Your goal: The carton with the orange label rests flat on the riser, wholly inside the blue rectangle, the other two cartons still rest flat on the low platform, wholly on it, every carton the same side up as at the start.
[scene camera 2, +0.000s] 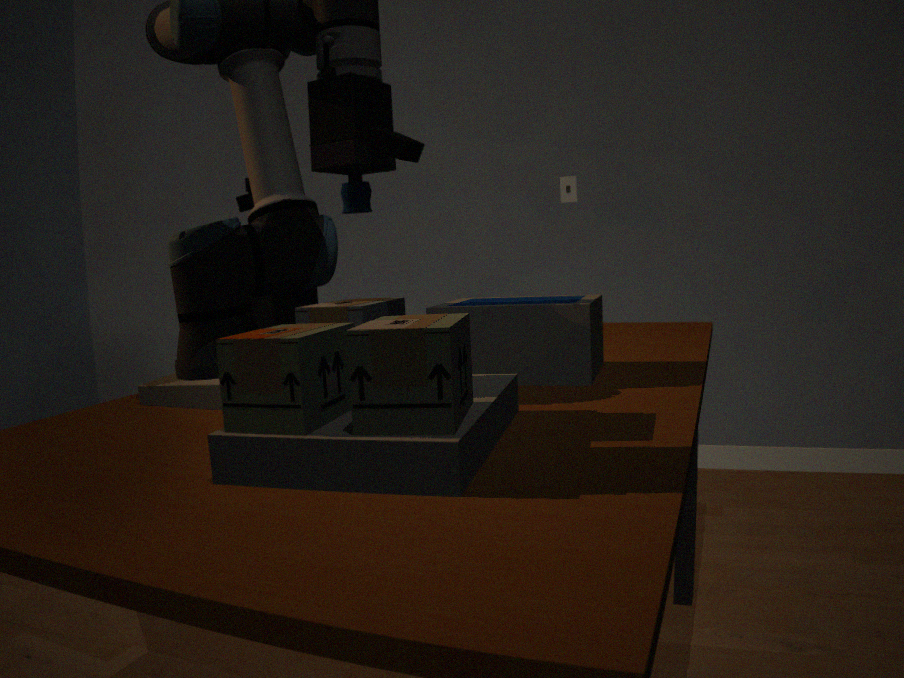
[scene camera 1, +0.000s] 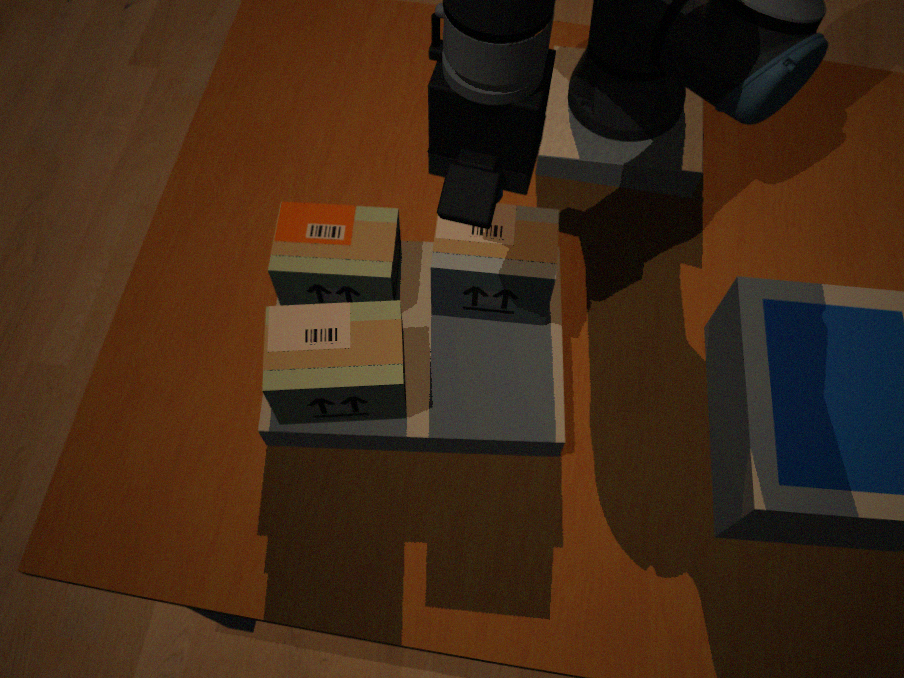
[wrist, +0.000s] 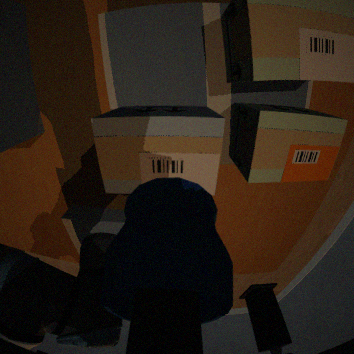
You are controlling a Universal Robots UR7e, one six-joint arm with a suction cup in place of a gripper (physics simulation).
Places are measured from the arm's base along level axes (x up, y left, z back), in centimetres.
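Pixels of known places: hand, tool point: (scene camera 2: 357,211) (wrist: 170,217); arm's base, link origin: (scene camera 1: 625,99).
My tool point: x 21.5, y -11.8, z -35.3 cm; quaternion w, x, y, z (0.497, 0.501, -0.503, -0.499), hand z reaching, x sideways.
Note:
Ahead of a thing's pixels: the offset from my tool point to its top centre.
The carton with the orange label @(dx -11.9, dy -15.0, dz -1.2 cm) (scene camera 1: 372,240) (scene camera 2: 266,383) (wrist: 270,150) stands upright on the low platform @(dx -20.7, dy -5.1, dz -5.4 cm) (scene camera 1: 492,379) (scene camera 2: 335,463) (wrist: 155,60), at its back left in scene camera 1. A white-labelled carton @(dx -11.5, dy -11.1, dz -13.1 cm) (scene camera 1: 376,346) (scene camera 2: 408,379) (wrist: 275,45) stands in front of it on the platform. Another white-labelled carton @(dx -10.6, dy +1.4, dz +2.4 cm) (scene camera 1: 533,240) (scene camera 2: 321,313) (wrist: 120,155) stands at the platform's back right. My suction cup (scene camera 2: 356,198) (wrist: 171,200) is open and holds no carton; it hangs well above the cartons, hidden in scene camera 1. The riser @(dx -13.5, dy +38.8, dz -4.1 cm) (scene camera 1: 737,408) (scene camera 2: 518,343) bears the blue rectangle @(dx -13.5, dy +38.8, dz -4.1 cm) (scene camera 1: 839,394) (scene camera 2: 522,299) on its top.
The riser stands right of the platform in scene camera 1, taller than the platform. The arm's base plate (scene camera 1: 660,175) (scene camera 2: 178,394) lies behind the platform. The wooden table's near edge (scene camera 2: 328,640) runs across the front of scene camera 2. Shadows fall between platform and riser.

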